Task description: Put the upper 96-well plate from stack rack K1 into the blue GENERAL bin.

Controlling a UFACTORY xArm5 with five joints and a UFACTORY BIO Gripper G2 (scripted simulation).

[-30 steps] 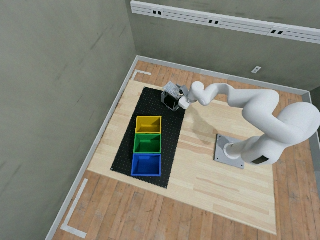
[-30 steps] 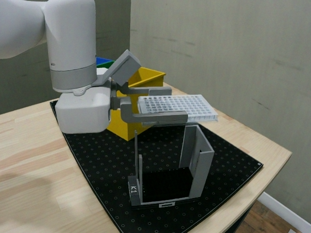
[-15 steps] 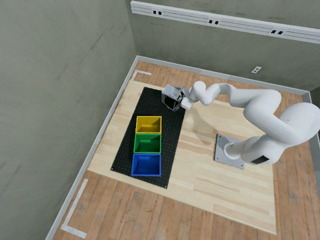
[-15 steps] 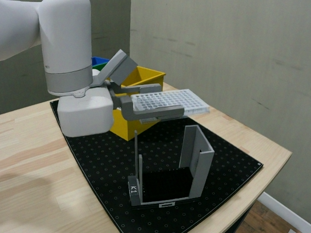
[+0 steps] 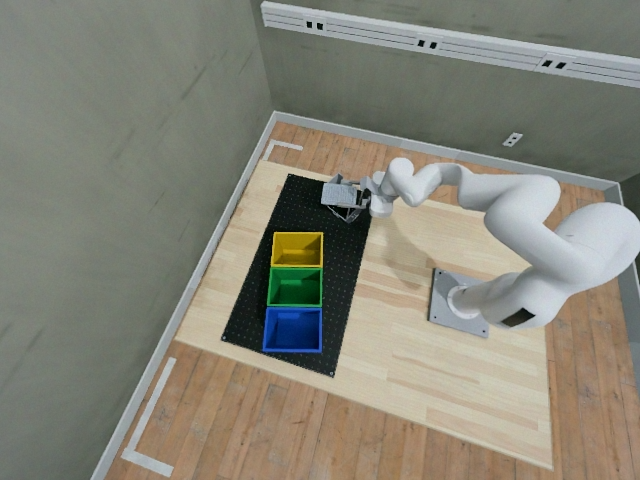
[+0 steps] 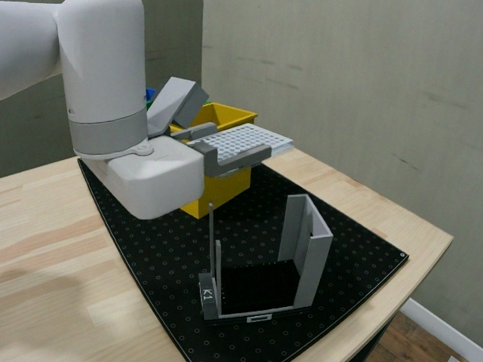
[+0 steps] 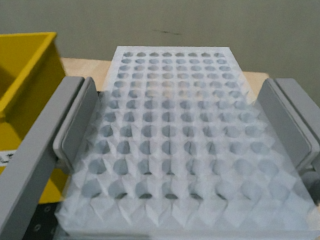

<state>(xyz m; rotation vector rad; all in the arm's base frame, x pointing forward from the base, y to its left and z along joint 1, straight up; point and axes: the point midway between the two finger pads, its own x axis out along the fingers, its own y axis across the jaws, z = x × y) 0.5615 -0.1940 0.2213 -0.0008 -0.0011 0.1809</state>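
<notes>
The blue general bin lies 49 cm to the left of my hand, 14 cm below it and 2 cm ahead of it. From my hand the other things lie so: yellow recycle bin (24 cm to the left, 14 cm below, 10 cm ahead); clear 96-well plate (2 cm ahead, 1 cm below); black plate (20 cm below, 7 cm to the right, 2 cm ahead).
</notes>
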